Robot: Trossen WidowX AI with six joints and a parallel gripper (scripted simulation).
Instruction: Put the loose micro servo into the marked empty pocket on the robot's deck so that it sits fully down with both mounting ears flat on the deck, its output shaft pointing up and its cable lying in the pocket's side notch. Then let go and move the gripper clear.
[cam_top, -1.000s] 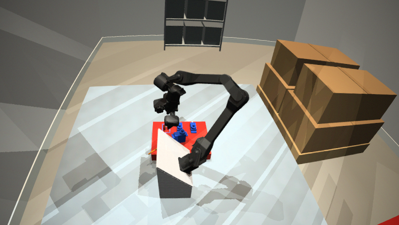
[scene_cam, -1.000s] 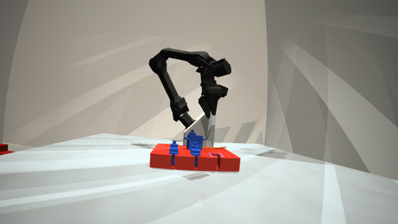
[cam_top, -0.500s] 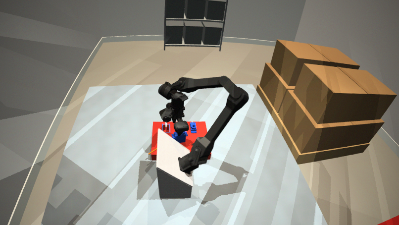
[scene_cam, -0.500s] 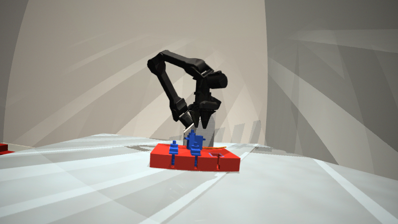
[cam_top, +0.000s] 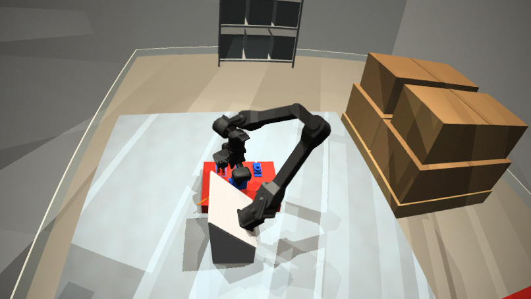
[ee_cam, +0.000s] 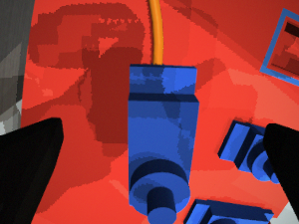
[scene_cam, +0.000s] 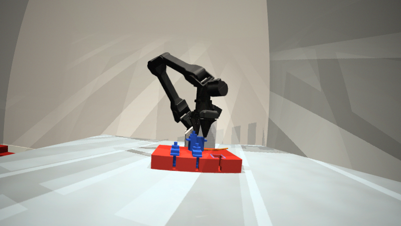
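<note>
Right now my gripper tip is 1 cm past the red deck, 2 cm to the left of it and 8 cm above it.
</note>
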